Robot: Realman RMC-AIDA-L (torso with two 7-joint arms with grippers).
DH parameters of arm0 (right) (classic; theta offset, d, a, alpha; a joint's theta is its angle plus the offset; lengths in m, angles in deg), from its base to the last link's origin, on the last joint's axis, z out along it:
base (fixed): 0 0 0 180
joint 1: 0 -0.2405 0 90
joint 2: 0 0 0 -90
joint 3: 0 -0.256 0 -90
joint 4: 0 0 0 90
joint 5: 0 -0.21 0 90
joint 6: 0 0 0 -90
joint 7: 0 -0.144 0 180
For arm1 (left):
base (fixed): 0 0 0 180
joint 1: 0 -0.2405 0 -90
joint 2: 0 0 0 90
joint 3: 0 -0.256 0 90
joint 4: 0 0 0 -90
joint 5: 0 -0.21 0 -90
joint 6: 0 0 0 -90
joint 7: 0 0.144 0 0
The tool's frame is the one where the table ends.
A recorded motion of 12 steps. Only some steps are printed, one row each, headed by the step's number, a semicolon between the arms.
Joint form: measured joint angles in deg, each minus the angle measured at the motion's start. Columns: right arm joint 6, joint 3, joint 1, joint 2, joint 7, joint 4, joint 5; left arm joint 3, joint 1, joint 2, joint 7, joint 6, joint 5, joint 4.
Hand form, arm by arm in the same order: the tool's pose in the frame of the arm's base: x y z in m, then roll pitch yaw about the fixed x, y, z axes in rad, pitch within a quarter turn. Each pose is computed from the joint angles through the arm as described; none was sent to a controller.
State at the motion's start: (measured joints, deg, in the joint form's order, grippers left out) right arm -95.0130 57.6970 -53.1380 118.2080 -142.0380 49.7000 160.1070; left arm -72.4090 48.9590 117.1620 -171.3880 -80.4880 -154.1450 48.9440
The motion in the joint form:
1: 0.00 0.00 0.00 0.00 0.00 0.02 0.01; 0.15 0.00 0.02 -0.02 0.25 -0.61 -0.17
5: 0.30 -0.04 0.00 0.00 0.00 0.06 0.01; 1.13 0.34 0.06 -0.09 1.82 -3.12 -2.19
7: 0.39 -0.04 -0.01 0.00 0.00 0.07 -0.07; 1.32 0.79 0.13 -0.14 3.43 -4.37 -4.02
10: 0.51 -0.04 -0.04 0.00 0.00 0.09 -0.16; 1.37 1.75 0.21 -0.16 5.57 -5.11 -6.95
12: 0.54 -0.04 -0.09 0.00 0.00 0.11 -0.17; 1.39 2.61 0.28 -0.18 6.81 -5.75 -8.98
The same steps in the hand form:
1: 0.1914 0.3880 0.0040 -2.7537 -0.3153 -0.9477; -0.2074 0.3994 -0.0175 -2.5656 0.0362 1.2651
5: 0.1913 0.3889 0.0042 -2.7509 -0.3105 -0.9458; -0.2169 0.4016 -0.0166 -2.5294 0.0291 1.2792
7: 0.1910 0.3892 0.0041 -2.7513 -0.3085 -0.9446; -0.2221 0.4032 -0.0184 -2.5084 0.0267 1.2822
10: 0.1905 0.3896 0.0040 -2.7514 -0.3060 -0.9427; -0.2264 0.4050 -0.0232 -2.4941 0.0280 1.2855
12: 0.1901 0.3899 0.0041 -2.7512 -0.3053 -0.9414; -0.2284 0.4061 -0.0265 -2.4826 0.0336 1.2862

